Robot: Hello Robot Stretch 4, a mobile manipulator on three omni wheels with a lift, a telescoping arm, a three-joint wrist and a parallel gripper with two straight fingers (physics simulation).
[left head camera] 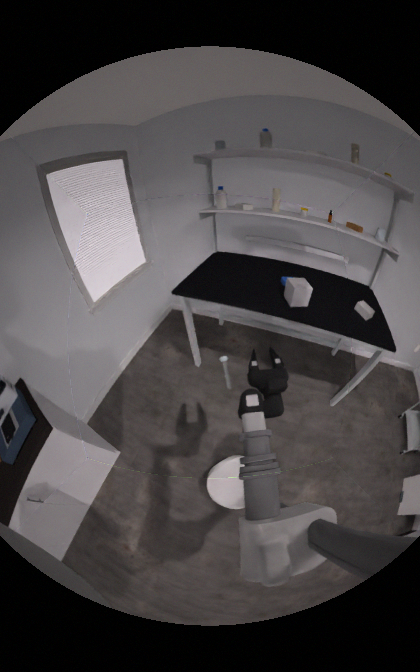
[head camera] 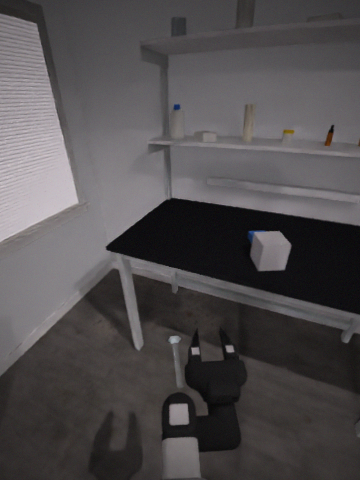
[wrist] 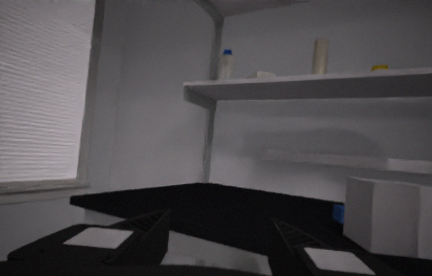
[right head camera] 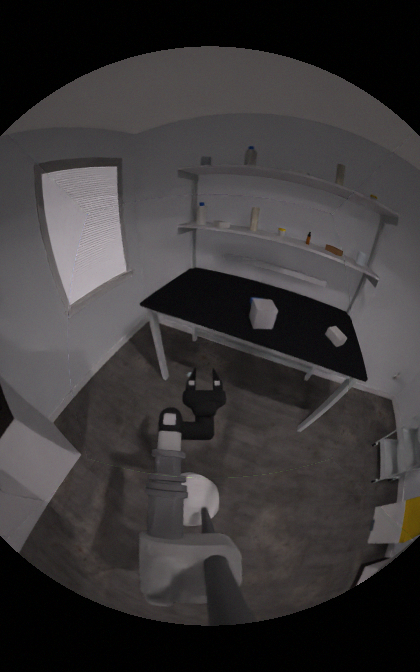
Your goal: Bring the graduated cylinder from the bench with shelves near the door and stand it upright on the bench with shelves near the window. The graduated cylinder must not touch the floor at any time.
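Places are measured from the robot's base along level axes (x back, y right, z up), in centimetres.
Pixels of known places: gripper, fingertip midpoint: (head camera: 208,330) (wrist: 218,233).
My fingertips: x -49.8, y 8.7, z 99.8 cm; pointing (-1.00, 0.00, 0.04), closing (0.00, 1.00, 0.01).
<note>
For each thing: its top centre in the pictures, then the offset to it from my fingertips. "spot": a spot on its surface instead.
- graduated cylinder, surface spot: (head camera: 177,364) spot: dx -47.3, dy -9.1, dz -97.4 cm
- white box, top centre: (wrist: 388,182) (head camera: 271,238) dx -43.3, dy +33.8, dz +1.9 cm
The graduated cylinder (head camera: 177,364) (left head camera: 226,375) lies on the floor in front of the bench with shelves, left of my gripper, its pale hexagonal base toward the bench. A bit of it (right head camera: 189,374) shows beside the left finger in the right head view; the wrist view does not show it. My gripper (head camera: 209,330) (left head camera: 263,350) (right head camera: 204,370) (wrist: 218,233) is open and empty, pointing at the bench, in front of its near edge and apart from the cylinder. The bench by the window (head camera: 185,240) (left head camera: 235,280) (right head camera: 195,300) (wrist: 200,200) has a black top.
A white box (head camera: 270,251) (left head camera: 298,293) (right head camera: 263,314) (wrist: 385,215) and a blue block (head camera: 255,235) (wrist: 338,213) stand on the bench. Bottles and jars stand on the shelves above. A white cabinet (left head camera: 65,480) is at left, a round white base (left head camera: 226,482) below my arm.
</note>
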